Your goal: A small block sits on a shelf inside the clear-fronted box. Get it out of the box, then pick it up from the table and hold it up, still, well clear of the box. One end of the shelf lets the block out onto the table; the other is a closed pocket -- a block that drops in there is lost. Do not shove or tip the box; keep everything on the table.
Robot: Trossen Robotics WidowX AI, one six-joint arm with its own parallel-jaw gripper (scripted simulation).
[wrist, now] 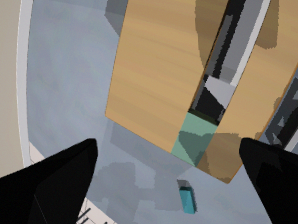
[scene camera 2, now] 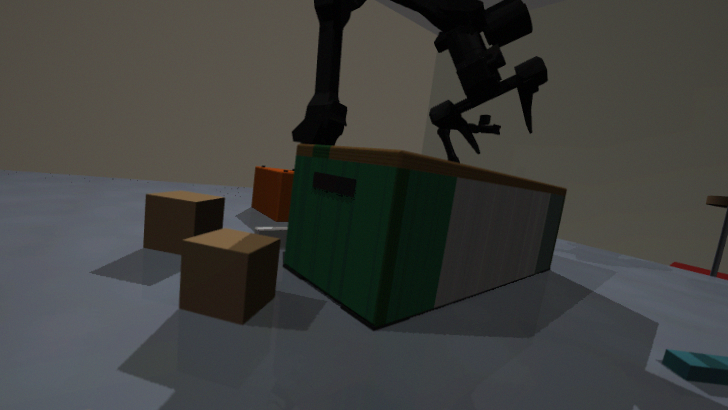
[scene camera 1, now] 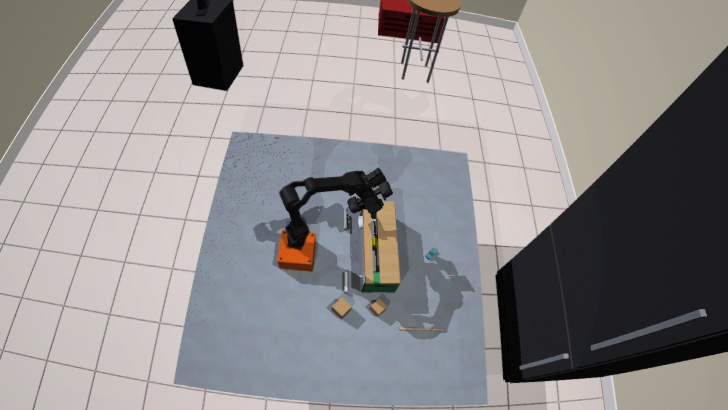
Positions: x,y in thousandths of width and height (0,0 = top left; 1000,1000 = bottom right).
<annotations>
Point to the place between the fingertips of the gripper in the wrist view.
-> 572,654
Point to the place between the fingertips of the gripper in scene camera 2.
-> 693,350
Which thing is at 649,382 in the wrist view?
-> A box.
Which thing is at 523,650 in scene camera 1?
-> A box.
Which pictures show the box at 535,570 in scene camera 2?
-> The wrist view, scene camera 2 and scene camera 1: all of them.
</annotations>
